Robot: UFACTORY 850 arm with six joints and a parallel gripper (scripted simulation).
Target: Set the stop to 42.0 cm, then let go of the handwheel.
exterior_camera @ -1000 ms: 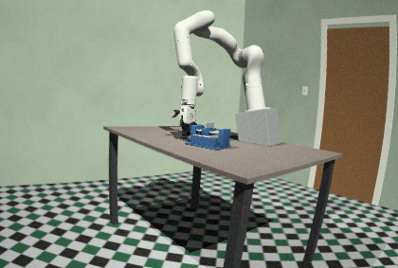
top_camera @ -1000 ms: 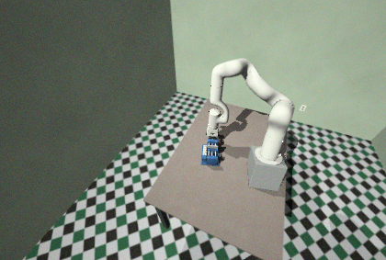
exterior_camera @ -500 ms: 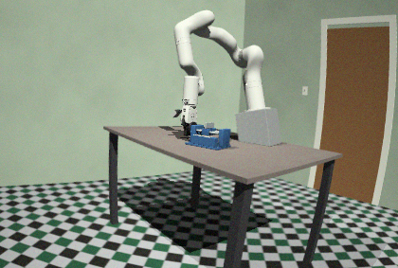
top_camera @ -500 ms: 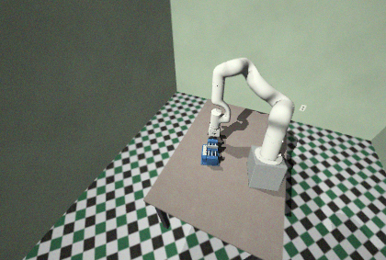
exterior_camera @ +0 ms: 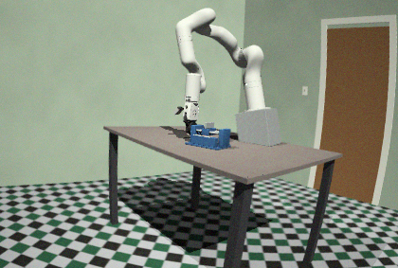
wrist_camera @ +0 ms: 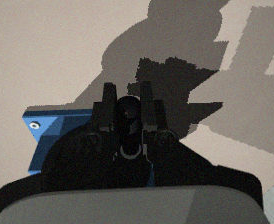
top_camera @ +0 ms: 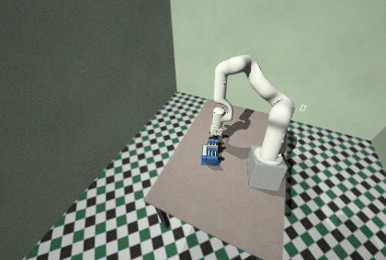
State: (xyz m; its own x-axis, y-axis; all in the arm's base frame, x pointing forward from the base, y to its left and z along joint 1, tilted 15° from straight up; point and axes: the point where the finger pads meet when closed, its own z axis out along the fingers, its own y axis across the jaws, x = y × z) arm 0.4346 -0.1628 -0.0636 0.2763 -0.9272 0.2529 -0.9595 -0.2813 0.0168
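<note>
My gripper is now 150 mm to the right of the stop block and 20 mm below it.
</note>
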